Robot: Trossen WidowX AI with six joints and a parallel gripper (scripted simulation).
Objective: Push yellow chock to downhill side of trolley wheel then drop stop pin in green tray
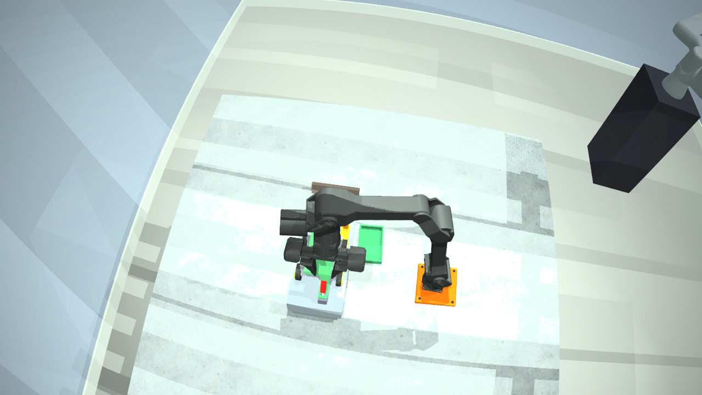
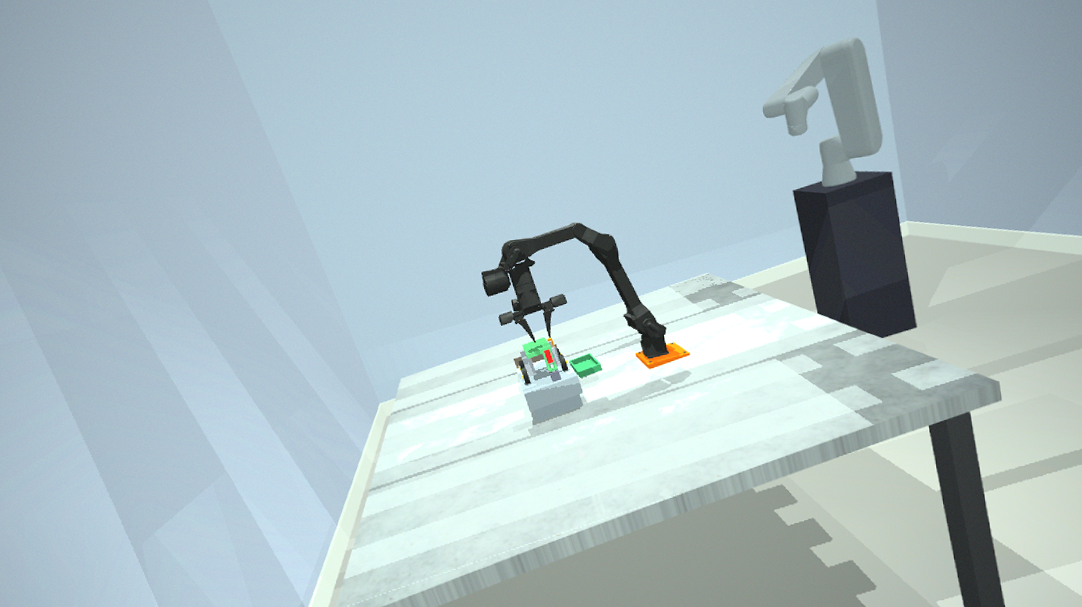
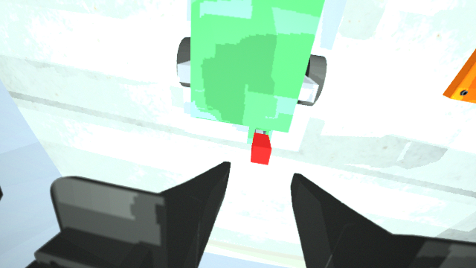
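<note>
My gripper tip is 6 cm above the red-headed stop pin and 2 cm to the right of it. Round my gripper tip: yellow chock: 19 cm to the right, 11 cm below, 2 cm behind; then green-topped trolley: 8 cm to the right, 8 cm below, 3 cm ahead; then grey ramp block: 15 cm below, 9 cm to the right, 3 cm ahead.
</note>
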